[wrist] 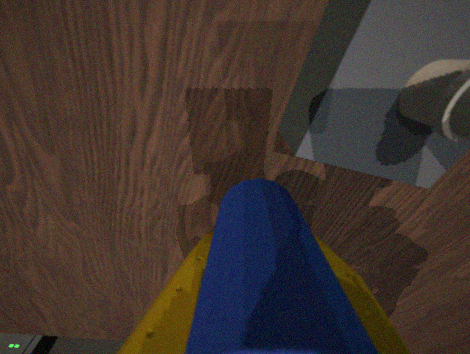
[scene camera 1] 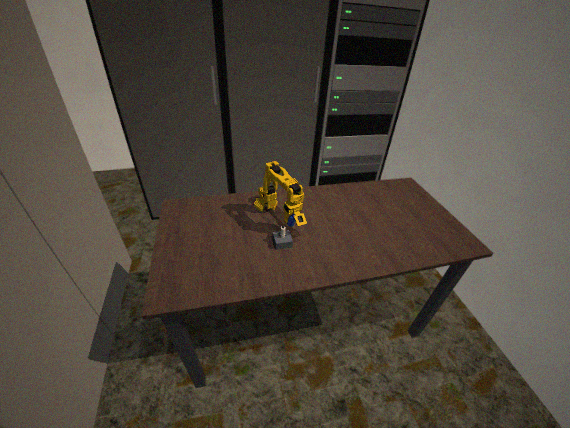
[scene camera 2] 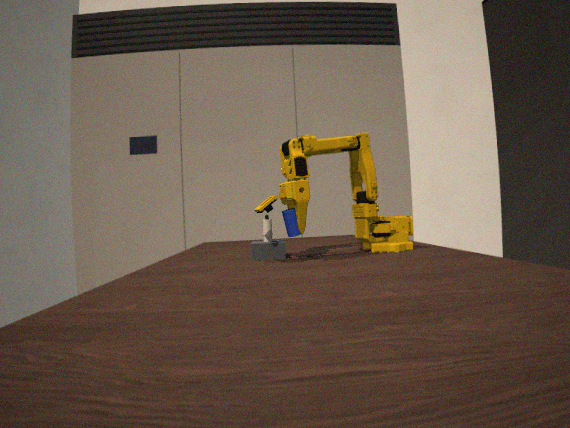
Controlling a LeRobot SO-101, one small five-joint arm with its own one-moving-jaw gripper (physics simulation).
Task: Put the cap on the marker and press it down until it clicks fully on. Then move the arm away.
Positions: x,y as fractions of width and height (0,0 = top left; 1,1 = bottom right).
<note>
I see a blue cap (wrist: 0.57,0.78) and a grey block (wrist: 0.73,0.31).
</note>
